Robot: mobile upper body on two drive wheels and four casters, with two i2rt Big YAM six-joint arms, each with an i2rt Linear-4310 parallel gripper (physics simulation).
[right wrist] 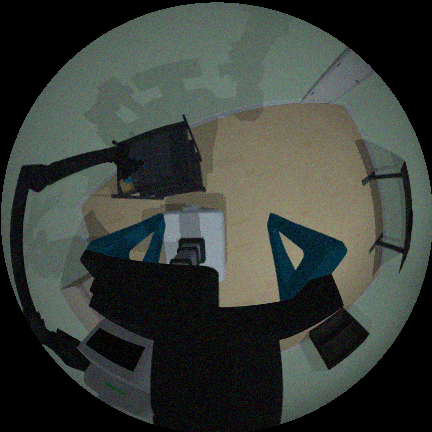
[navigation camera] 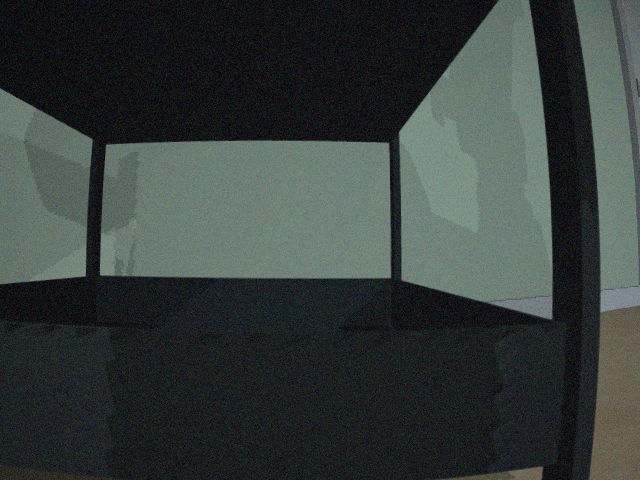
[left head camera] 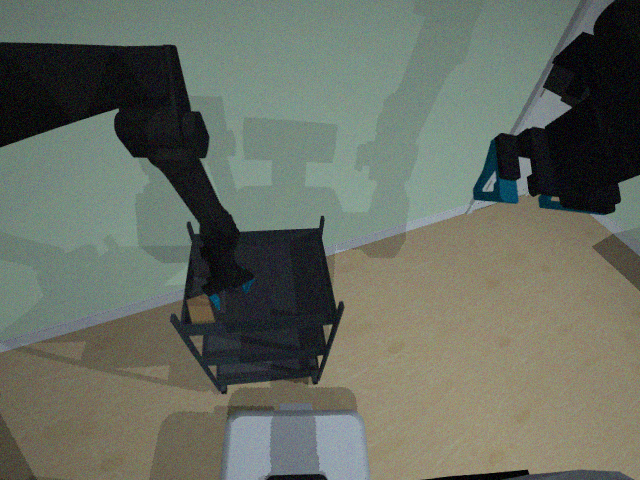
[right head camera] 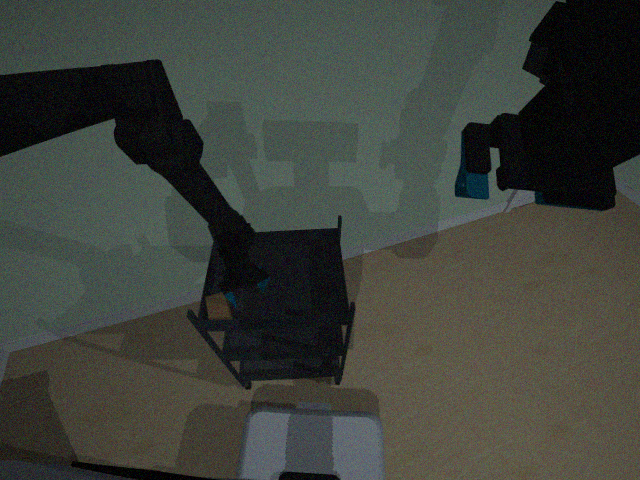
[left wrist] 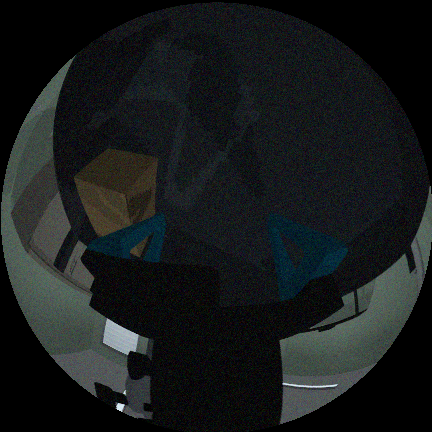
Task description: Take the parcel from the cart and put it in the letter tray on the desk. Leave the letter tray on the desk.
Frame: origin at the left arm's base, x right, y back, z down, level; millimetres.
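Seen in the pictures: left gripper, fingertip midpoint: [right wrist: 138,174] [left head camera: 232,300] [right head camera: 248,298] [left wrist: 216,218]; right gripper, fingertip midpoint: [right wrist: 215,218] [left head camera: 508,198] [right head camera: 497,194].
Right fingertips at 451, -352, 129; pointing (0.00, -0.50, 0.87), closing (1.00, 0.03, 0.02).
Note:
Offsets run from my right fingertips to a thing's middle, as dx, dy, dz. "*": to the spot under its first point. Level surfaces: height alone.
The parcel, a small brown box @(-513, -147, +594) [left head camera: 200,310] [right head camera: 218,305] [left wrist: 116,187] [right wrist: 126,187], sits on the dark cart's top shelf @(dz +619) [left head camera: 312,273] [right head camera: 320,273] [left wrist: 325,125] [right wrist: 175,162], by its near left corner in the head views. My left gripper [left head camera: 232,296] [right head camera: 248,292] [left wrist: 216,218] [right wrist: 138,174] is open and empty over the shelf. The parcel lies outside its gap, close beside the finger at the left in the left wrist view, which hides part of it. My right gripper [left head camera: 535,198] [right head camera: 516,196] [right wrist: 215,218] is open, held away from the cart. The letter tray cannot be made out.
The cart's lower shelf @(* -244, -121, +1107) [navigation camera: 310,392] fills much of the navigation view. The robot's pale base [left head camera: 336,444] [right head camera: 356,444] [right wrist: 215,235] stands close to the cart. A green wall [left head camera: 289,62] rises behind. The right wrist view shows a table [right wrist: 409,215], a dark box-like object [right wrist: 340,337] and a grey machine [right wrist: 117,377].

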